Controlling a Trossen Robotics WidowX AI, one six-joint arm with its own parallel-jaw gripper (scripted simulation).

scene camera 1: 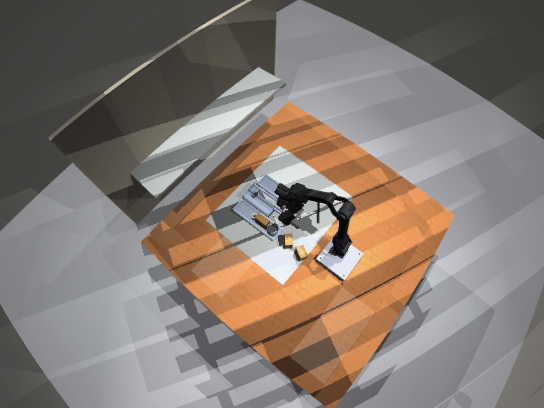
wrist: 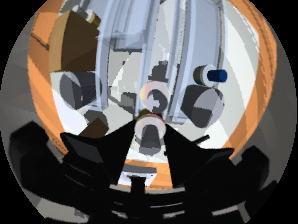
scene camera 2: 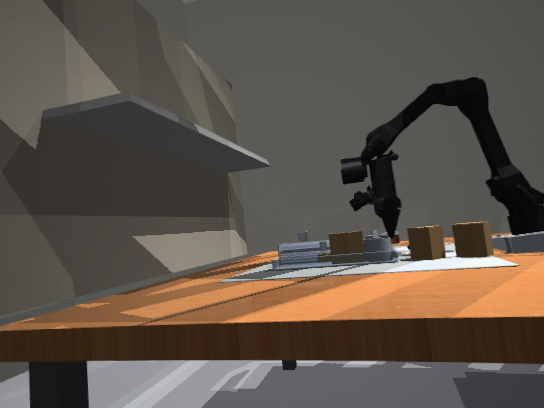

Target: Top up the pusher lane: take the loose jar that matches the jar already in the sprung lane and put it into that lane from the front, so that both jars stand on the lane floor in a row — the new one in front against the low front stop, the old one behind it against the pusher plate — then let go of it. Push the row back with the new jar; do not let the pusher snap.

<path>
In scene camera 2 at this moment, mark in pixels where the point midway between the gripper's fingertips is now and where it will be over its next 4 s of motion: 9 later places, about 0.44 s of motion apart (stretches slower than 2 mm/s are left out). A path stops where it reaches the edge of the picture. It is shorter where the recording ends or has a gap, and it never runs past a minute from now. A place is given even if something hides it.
My gripper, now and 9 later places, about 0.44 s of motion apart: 391, 238; 388, 238; 387, 238; 385, 238; 383, 237; 382, 237; 381, 237; 380, 238; 380, 238; 380, 239
</path>
